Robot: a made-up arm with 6 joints. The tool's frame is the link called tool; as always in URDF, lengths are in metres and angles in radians.
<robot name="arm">
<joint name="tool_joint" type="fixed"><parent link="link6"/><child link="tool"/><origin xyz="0 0 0" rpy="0 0 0"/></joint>
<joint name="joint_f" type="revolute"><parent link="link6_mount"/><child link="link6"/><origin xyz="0 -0.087 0" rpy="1.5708 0 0"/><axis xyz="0 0 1"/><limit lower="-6.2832" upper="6.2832"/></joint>
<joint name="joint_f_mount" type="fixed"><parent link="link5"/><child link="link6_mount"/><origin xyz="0 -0.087 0" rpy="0 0 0"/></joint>
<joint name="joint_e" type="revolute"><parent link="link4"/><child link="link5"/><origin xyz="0 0 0" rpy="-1.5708 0 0"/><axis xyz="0 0 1"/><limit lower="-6.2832" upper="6.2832"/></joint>
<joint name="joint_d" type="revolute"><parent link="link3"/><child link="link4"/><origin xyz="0 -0.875 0" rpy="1.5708 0 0"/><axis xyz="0 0 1"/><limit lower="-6.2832" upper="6.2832"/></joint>
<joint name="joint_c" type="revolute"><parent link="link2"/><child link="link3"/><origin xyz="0 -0.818 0" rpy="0 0 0"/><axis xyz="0 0 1"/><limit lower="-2.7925" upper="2.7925"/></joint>
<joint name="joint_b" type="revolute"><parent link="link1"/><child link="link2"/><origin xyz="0 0.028 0" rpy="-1.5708 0 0"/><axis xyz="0 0 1"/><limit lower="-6.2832" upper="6.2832"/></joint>
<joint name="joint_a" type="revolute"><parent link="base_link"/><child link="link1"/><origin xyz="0 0 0.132" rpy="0 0 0"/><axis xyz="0 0 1"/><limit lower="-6.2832" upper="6.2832"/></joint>
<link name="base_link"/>
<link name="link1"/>
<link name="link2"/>
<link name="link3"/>
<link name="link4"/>
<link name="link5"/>
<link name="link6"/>
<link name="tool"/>
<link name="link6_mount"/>
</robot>
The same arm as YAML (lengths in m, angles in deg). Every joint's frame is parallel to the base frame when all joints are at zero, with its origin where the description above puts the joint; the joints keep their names.
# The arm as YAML. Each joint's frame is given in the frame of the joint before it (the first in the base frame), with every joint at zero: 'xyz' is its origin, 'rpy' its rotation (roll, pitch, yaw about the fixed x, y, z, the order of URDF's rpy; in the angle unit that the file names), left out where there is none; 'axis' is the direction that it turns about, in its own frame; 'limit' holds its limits. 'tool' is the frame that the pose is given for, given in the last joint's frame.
units:
  length: m
  angle: deg
joints:
  - name: joint_a
    type: revolute
    origin:
      xyz: [0.0, 0.0, 0.132]
    axis: "+z"
    limit:
      lower: -360.0
      upper: 360.0
  - name: joint_b
    type: revolute
    origin:
      xyz: [0.0, 0.028, 0.0]
    axis: "+y"
    limit:
      lower: -360.0
      upper: 360.0
  - name: joint_c
    type: revolute
    origin:
      xyz: [0.0, 0.0, 0.818]
    axis: "+y"
    limit:
      lower: -160.0
      upper: 160.0
  - name: joint_d
    type: revolute
    origin:
      xyz: [0.0, 0.0, 0.875]
    axis: "+z"
    limit:
      lower: -360.0
      upper: 360.0
  - name: joint_e
    type: revolute
    origin:
      xyz: [0.0, 0.0, 0.0]
    axis: "+y"
    limit:
      lower: -360.0
      upper: 360.0
  - name: joint_f
    type: revolute
    origin:
      xyz: [0.0, 0.0, 0.174]
    axis: "+z"
    limit:
      lower: -360.0
      upper: 360.0
tool:
  origin:
    xyz: [0.0, 0.0, 0.0]

